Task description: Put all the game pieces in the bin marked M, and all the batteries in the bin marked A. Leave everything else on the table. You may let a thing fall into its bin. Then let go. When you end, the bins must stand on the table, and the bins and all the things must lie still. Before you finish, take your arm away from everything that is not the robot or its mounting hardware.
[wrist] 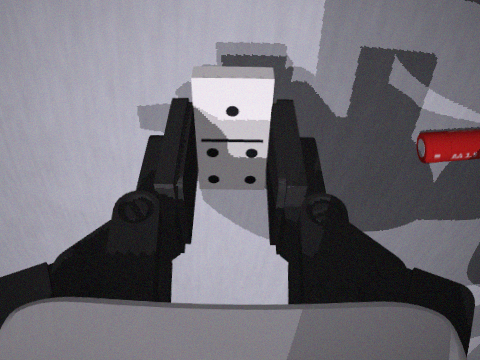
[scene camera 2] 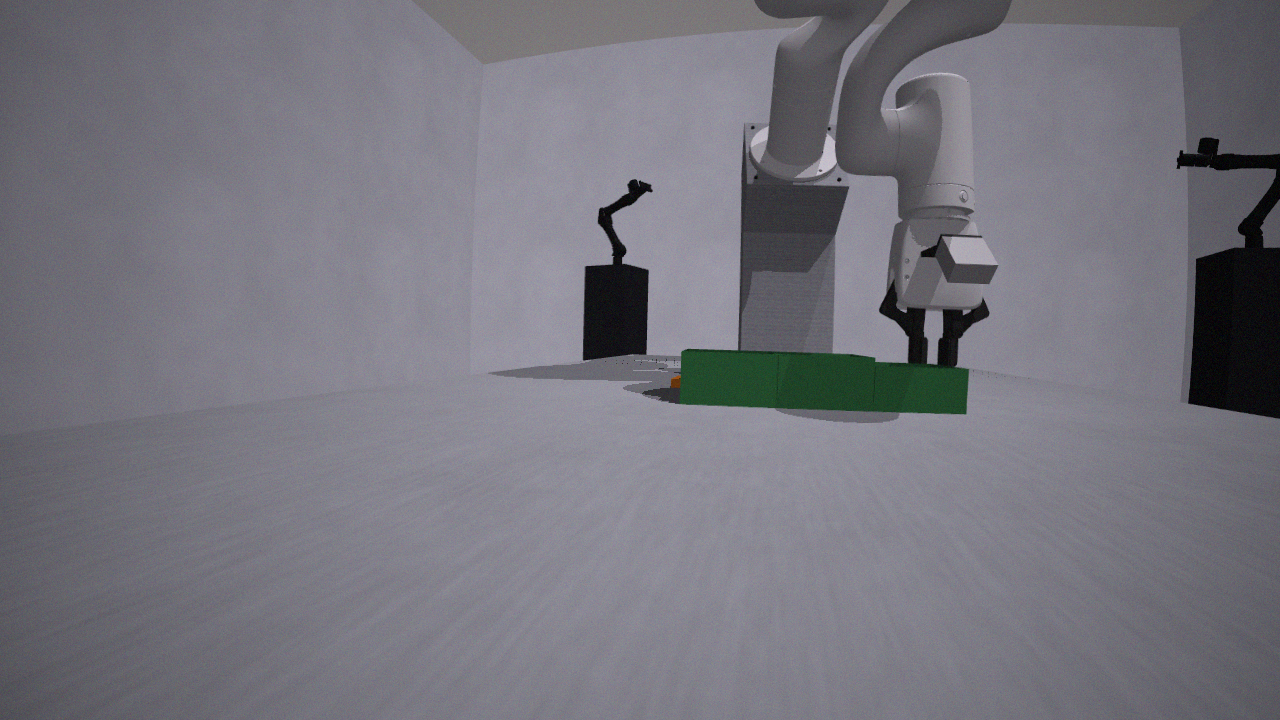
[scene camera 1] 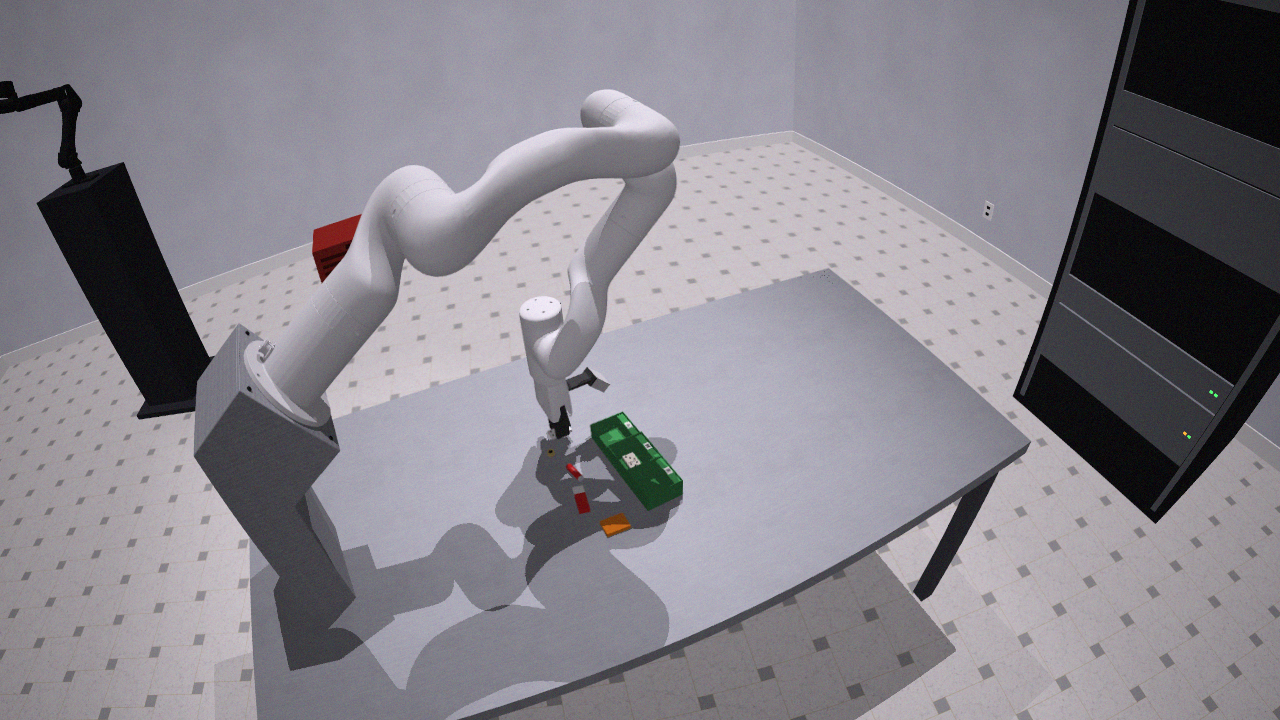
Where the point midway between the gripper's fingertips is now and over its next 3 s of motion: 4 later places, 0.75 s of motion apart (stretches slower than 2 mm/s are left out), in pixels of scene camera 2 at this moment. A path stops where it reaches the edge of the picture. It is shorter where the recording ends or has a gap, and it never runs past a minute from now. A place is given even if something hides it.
My gripper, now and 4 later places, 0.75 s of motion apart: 931,372; 933,342; 899,334; 830,330; 817,344
